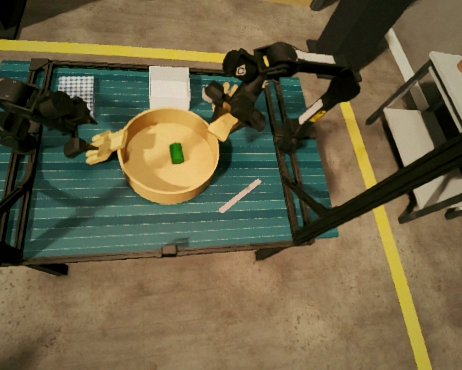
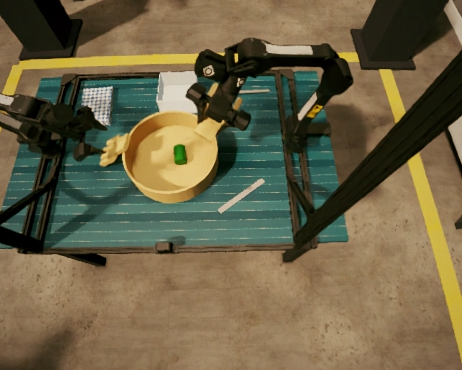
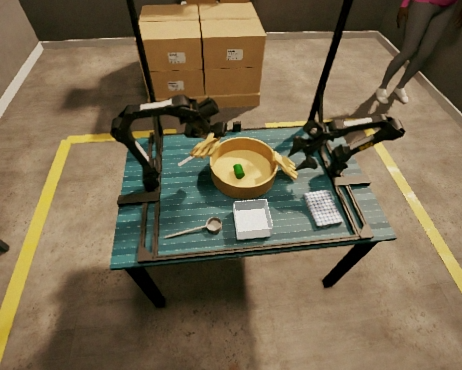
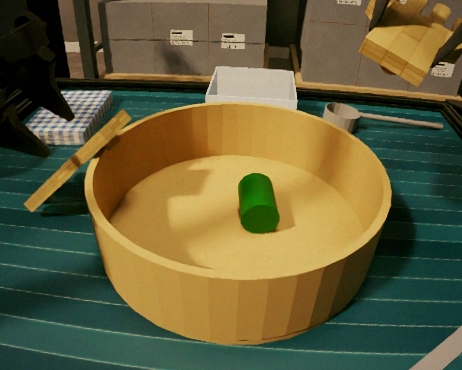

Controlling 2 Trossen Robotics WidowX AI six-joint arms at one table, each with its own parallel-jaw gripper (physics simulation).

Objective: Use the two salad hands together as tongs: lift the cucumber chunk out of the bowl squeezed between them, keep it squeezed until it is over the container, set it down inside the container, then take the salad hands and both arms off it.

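Frame: origin at the left arm's base, x left, y back, z up, level; millimetres.
Seen in the pictures: left gripper, fingertip midpoint: [image 1: 97,136] [image 2: 106,141] [image 3: 291,163] [image 4: 61,136]; right gripper, fingertip midpoint: [image 1: 219,128] [image 2: 207,129] [image 3: 214,137] [image 4: 400,48]; left arm's base at its link origin: [image 1: 24,145] [image 2: 51,151] [image 3: 335,170]; right arm's base at its link origin: [image 1: 285,147] [image 2: 293,145] [image 3: 152,185].
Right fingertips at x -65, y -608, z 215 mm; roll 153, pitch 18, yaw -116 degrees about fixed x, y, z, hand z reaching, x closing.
Offsets run from my right fingertips to a thing's top centre.
The green cucumber chunk @(dy +115, dx +30, dz -182 mm) [image 1: 177,153] [image 2: 180,154] [image 3: 239,171] [image 4: 258,202] lies on the floor of the wide wooden bowl @(dy +139, dx +17, dz -141 mm) [image 1: 167,195] [image 2: 167,194] [image 3: 243,190] [image 4: 240,305]. One salad hand [image 1: 106,146] [image 2: 117,145] [image 3: 286,165] [image 4: 75,162] leans tilted on the bowl's rim. My left gripper [image 1: 95,134] [image 2: 103,140] [image 4: 61,136] is open and empty near it. My right gripper [image 2: 218,107] is shut on the other salad hand [image 1: 223,125] [image 2: 207,130] [image 3: 204,147] [image 4: 400,50], held above the table near the rim. The white container @(dy +134, dx +310, dz -158 mm) [image 1: 169,69] [image 2: 160,92] [image 3: 253,236] [image 4: 252,82] is beside the bowl.
A checkered cloth @(dy +470, dx +274, dz -210 mm) [image 1: 77,90] [image 2: 98,102] [image 3: 323,207] [image 4: 75,115] lies near the left arm. A grey ladle @(dy -118, dx +324, dz -197 mm) [image 3: 214,225] [image 4: 341,116] lies beside the container. A pale strip @(dy -105, dx -122, dz -233 mm) [image 1: 240,196] [image 2: 241,196] lies on the table beyond the bowl.
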